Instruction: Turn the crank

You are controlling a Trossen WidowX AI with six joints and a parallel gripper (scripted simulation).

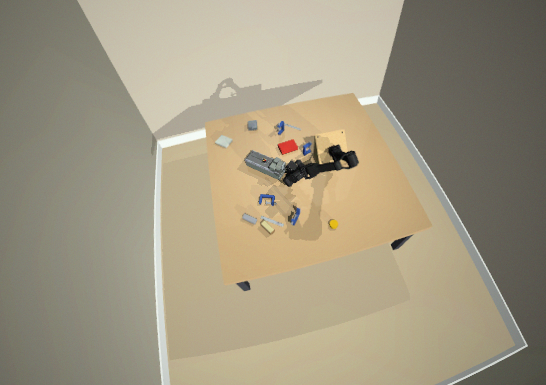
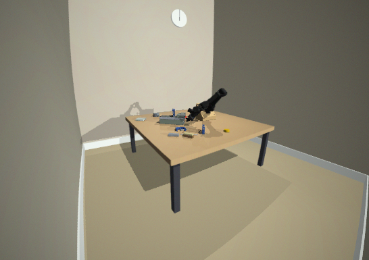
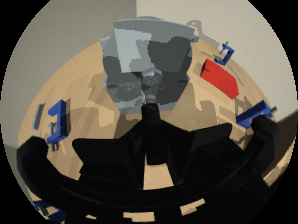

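Right now the dark crank handle is 1 cm behind my gripper tip, 1 cm to the left of it and 3 cm above it. Also, from my gripper tip: red pointer 11 cm ahead, 11 cm to the right, 5 cm above; tan block 20 cm ahead, 33 cm to the left, 1 cm below; yellow disc 18 cm behind, 41 cm to the left, 2 cm below.
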